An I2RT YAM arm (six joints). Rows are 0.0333 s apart.
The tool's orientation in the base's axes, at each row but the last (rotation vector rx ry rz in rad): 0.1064 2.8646 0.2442; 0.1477 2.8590 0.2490; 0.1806 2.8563 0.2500; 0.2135 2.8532 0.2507; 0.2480 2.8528 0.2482; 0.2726 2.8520 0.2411; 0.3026 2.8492 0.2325
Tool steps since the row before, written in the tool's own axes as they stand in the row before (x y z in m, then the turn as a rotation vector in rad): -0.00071 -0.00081 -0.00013 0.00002 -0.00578 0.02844; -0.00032 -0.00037 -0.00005 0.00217 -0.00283 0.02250; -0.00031 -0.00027 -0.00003 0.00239 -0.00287 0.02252; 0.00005 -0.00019 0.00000 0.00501 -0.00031 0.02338; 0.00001 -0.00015 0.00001 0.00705 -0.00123 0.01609; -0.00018 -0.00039 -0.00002 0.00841 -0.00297 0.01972; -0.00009 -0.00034 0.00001 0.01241 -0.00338 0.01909
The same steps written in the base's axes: 0.00061 -0.00088 0.00016 0.00727 -0.00123 -0.02807; 0.00026 -0.00041 0.00006 0.00382 0.00100 -0.02244; 0.00026 -0.00031 0.00006 0.00361 0.00099 -0.02252; -0.00007 -0.00018 -0.00005 0.00167 0.00406 -0.02351; -0.00003 -0.00014 -0.00004 -0.00242 0.00250 -0.01726; 0.00010 -0.00042 -0.00001 -0.00299 0.00159 -0.02138; 0.00003 -0.00035 -0.00005 -0.00701 0.00202 -0.02183
